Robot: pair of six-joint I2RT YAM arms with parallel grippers.
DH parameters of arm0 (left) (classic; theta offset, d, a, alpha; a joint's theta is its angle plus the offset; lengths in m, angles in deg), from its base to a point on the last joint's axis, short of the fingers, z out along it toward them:
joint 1: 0 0.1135 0.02 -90
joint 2: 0 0 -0.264 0
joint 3: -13.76 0 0.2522 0
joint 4: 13.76 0 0.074 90
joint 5: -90 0 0 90
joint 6: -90 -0.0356 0 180
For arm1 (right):
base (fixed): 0 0 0 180
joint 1: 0 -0.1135 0.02 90
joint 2: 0 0 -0.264 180
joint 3: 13.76 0 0.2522 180
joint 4: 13.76 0 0.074 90
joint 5: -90 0 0 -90
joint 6: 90 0.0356 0 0
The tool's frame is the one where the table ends.
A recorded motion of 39 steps. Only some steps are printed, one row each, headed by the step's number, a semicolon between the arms.
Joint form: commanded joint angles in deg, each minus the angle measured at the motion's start. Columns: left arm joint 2, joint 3, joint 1, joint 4, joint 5, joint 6; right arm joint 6, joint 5, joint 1, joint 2, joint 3, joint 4.
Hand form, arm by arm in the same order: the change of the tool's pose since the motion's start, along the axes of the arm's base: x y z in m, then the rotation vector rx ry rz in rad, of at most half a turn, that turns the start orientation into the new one. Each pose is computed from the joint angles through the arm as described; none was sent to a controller.
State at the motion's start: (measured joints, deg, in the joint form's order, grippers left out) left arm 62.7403 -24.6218 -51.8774 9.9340 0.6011 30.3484; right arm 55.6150 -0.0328 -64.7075 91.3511 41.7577 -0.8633
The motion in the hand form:
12: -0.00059 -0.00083 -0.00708 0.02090 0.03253 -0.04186; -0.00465 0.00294 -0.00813 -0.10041 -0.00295 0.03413
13: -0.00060 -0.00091 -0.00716 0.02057 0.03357 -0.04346; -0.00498 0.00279 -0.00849 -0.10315 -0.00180 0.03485
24: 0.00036 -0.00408 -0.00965 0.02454 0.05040 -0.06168; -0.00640 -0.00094 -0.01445 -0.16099 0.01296 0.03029
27: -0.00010 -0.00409 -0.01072 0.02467 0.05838 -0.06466; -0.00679 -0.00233 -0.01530 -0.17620 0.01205 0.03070
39: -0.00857 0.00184 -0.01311 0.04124 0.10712 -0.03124; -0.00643 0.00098 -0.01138 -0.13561 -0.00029 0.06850
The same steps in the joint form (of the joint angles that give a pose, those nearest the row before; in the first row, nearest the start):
12: 1.73 0.28 0.11 0.10 -2.19 -1.42; -2.18 -1.53 -1.21 2.07 1.62 4.67
13: 1.76 0.28 0.11 0.09 -2.29 -1.45; -2.18 -1.54 -1.26 2.10 1.60 4.80
24: 3.34 -0.13 -0.05 -0.29 -3.33 -1.74; -2.25 -2.27 -1.30 2.74 1.62 7.54
27: 3.51 -0.03 -0.09 -0.27 -3.68 -1.62; -2.50 -2.60 -1.30 2.71 1.57 8.27
39: 1.49 0.89 -1.08 3.21 -3.10 1.61; -4.07 -0.96 -1.30 2.34 1.59 6.26

